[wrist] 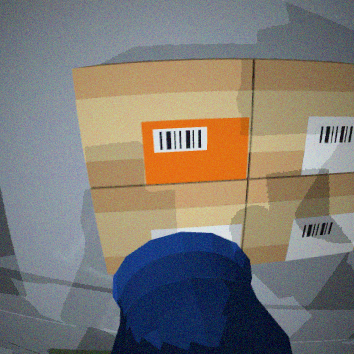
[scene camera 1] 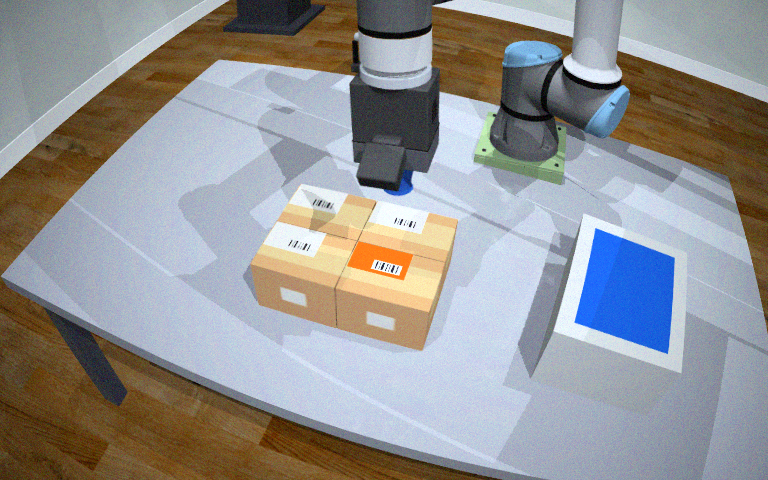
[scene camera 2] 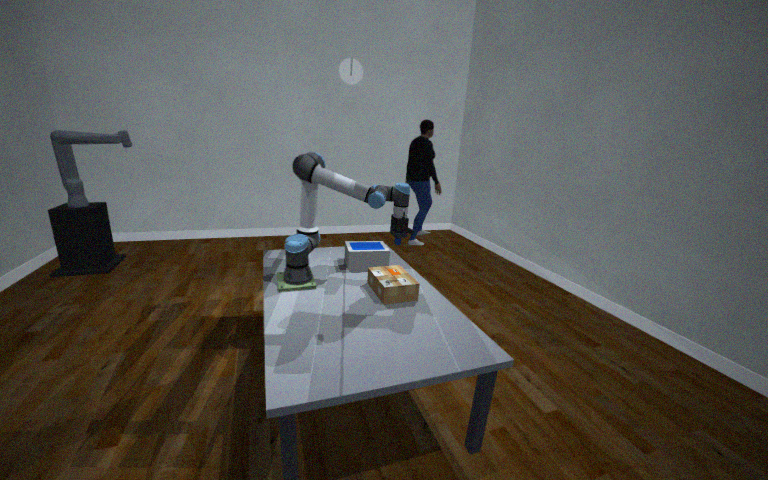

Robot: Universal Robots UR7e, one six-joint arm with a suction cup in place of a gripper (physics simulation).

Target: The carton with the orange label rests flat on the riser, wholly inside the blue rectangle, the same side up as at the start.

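Seen in the pictures: hand at its tool point: [wrist: 183, 289] [scene camera 2: 397, 243]; arm's base at its link origin: [scene camera 1: 524, 141] [scene camera 2: 297, 278].
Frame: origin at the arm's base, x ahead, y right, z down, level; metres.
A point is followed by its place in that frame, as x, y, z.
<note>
The carton with the orange label [scene camera 1: 390, 287] {0.524, 0.150, -0.065} [scene camera 2: 394, 272] {0.478, 0.187, -0.065} [wrist: 195, 167] {0.467, 0.175, -0.065} lies flat, label up, at the front right of a tight block of cartons in scene camera 1. The riser [scene camera 1: 600, 365] {0.570, -0.158, -0.056} [scene camera 2: 367, 260] {0.423, -0.093, -0.034} is a pale box apart to the right, with the blue rectangle [scene camera 1: 628, 291] {0.458, -0.186, -0.093} [scene camera 2: 367, 245] {0.455, -0.197, -0.093} on its top and no carton on it. My gripper [scene camera 1: 398, 191] [scene camera 2: 398, 242] [wrist: 182, 250], a blue suction cup, is open and holds nothing. It hangs above the level of the cartons, toward the back of the block, and hides part of a neighbouring carton in the wrist view.
White-labelled cartons [scene camera 1: 293, 271] {0.538, 0.283, -0.065} [scene camera 1: 421, 240] {0.425, 0.131, -0.065} [scene camera 1: 356, 215] {0.404, 0.236, -0.065} adjoin the orange-labelled one at its left, behind it and diagonally behind. The arm's green base plate [scene camera 1: 518, 165] {0.083, 0.005, 0.007} [scene camera 2: 297, 285] {-0.013, 0.082, 0.004} is at the table's back edge. A person [scene camera 2: 420, 161] and another robot arm [scene camera 2: 93, 137] stand beyond the table [scene camera 2: 390, 350] {0.253, 0.692, 0.027}.
</note>
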